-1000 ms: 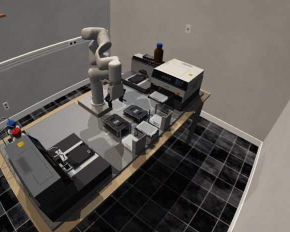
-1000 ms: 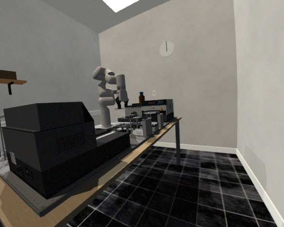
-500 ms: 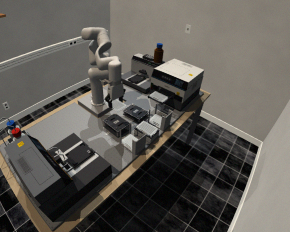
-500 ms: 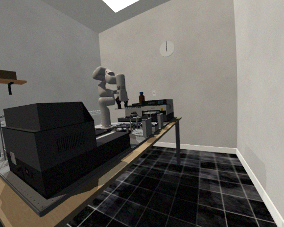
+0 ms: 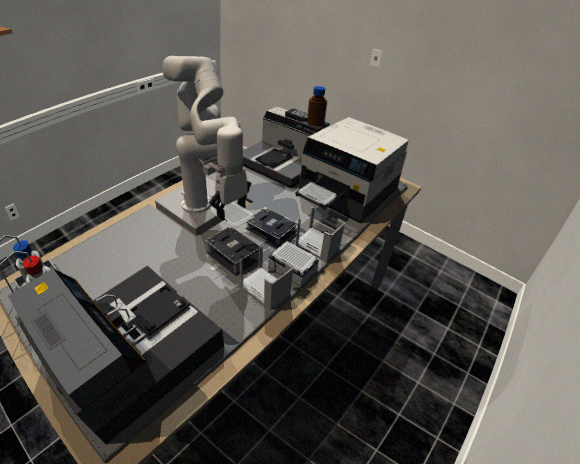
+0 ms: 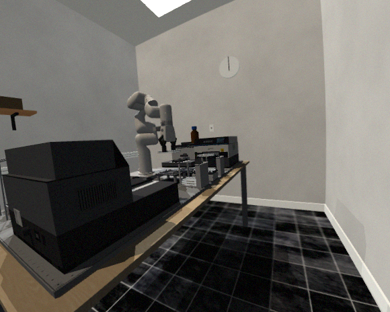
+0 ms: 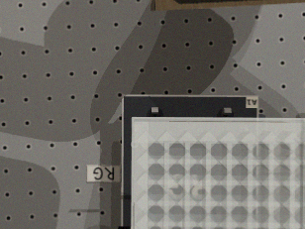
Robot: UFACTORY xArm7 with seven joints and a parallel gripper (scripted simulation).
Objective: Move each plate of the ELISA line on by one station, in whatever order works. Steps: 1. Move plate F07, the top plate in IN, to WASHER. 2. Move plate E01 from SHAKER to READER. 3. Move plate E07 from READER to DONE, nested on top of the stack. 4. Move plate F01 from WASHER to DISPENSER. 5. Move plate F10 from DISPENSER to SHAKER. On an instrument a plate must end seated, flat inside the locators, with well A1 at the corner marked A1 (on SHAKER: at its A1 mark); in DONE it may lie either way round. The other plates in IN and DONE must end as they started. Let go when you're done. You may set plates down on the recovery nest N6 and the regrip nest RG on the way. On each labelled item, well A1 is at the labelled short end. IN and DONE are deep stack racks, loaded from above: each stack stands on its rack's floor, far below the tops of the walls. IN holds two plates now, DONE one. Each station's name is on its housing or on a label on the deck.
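Right now my hand is 150 mm above the regrip nest RG. Also, from my hand: nest N6: 10 mm ahead, 210 mm to the left, 170 mm below; DONE label: 110 mm ahead, 250 mm to the left, 200 mm below; RG label: 10 mm behind, 80 mm to the right, 200 mm below.
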